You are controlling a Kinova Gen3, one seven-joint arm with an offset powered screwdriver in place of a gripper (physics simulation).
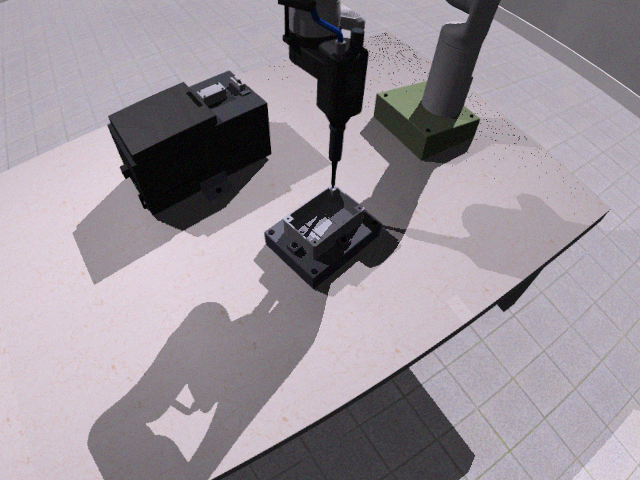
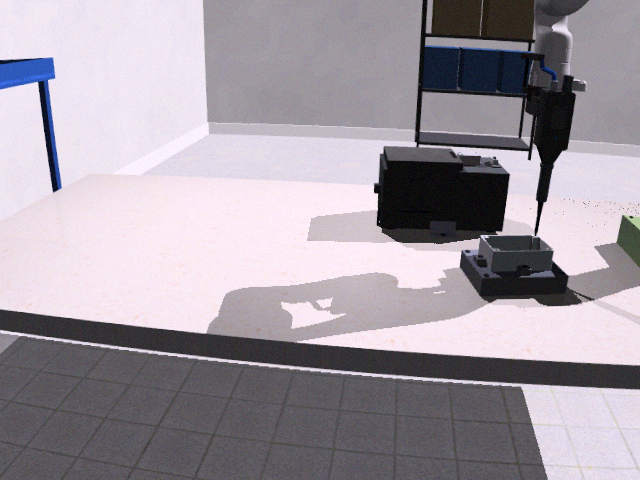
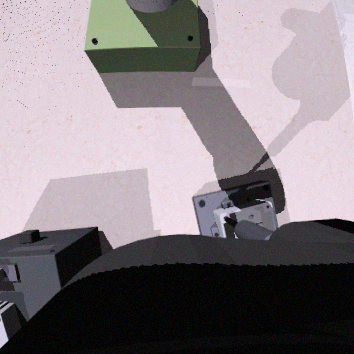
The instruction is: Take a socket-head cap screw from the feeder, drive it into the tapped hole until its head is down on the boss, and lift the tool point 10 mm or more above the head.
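Note:
The black screwdriver, my gripper (image 1: 333, 186) (image 2: 536, 234) (image 3: 228, 219), stands nearly upright with its thin bit pointing down at a corner of the open grey box. Its tip is at or just above the small corner boss (image 1: 333, 192) (image 2: 535, 242); contact cannot be told. No screw can be made out at the tip, and the tapped hole is hidden. The grey box (image 1: 323, 249) (image 2: 522, 260) sits on a dark fixture plate (image 1: 297, 260) (image 2: 522, 286) (image 3: 205, 216). The black screw feeder (image 1: 175, 160) (image 2: 439, 196) (image 3: 37, 272) stands apart from the box.
The green block (image 1: 400, 126) (image 2: 628, 237) (image 3: 145, 59) bears the arm's base. A small bracket (image 1: 214, 187) (image 2: 443, 227) sits at the feeder's foot. Clamps hold the box's sides. A shelf rack (image 2: 419, 113) stands behind the table. Arm shadows cross the tabletop.

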